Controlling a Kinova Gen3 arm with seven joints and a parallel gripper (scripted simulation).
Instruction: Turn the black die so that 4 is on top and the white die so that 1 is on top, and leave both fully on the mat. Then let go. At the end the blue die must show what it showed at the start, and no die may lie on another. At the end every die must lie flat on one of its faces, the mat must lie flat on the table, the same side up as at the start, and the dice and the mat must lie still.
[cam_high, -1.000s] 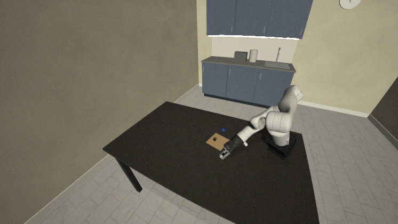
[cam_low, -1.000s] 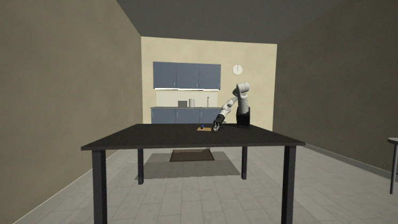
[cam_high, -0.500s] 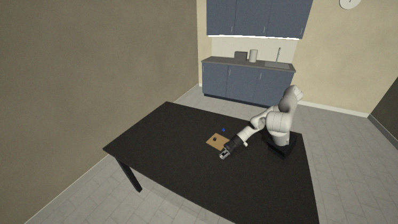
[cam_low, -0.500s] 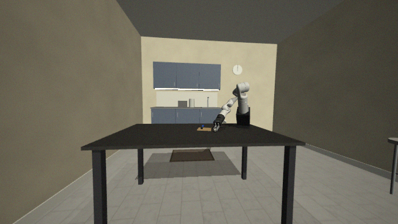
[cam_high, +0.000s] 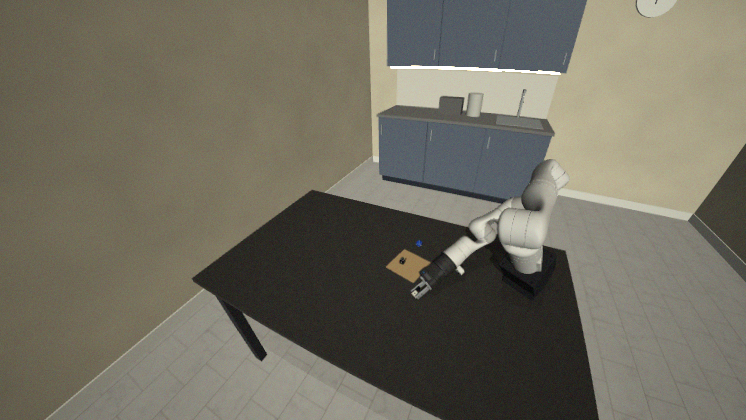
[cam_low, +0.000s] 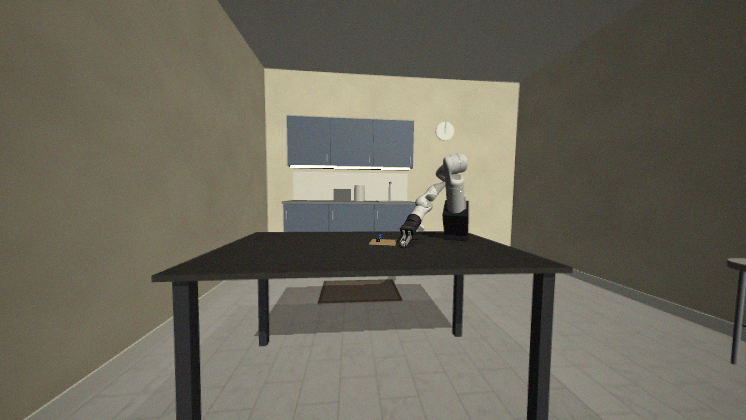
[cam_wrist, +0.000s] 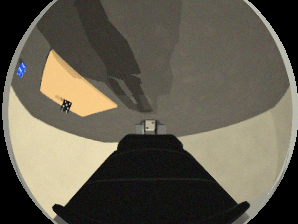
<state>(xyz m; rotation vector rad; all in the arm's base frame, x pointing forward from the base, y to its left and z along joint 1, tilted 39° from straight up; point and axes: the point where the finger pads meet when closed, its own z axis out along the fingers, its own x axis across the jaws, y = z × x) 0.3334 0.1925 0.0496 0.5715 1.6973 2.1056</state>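
Now: the white die 1 cm to the left of my hand and 1 cm below it. Also, from my hand: tan mat: 13 cm to the right, 10 cm ahead, 3 cm below; then black die: 13 cm to the right, 13 cm ahead, 2 cm below; then blue die: 27 cm to the right, 12 cm ahead, 2 cm below.
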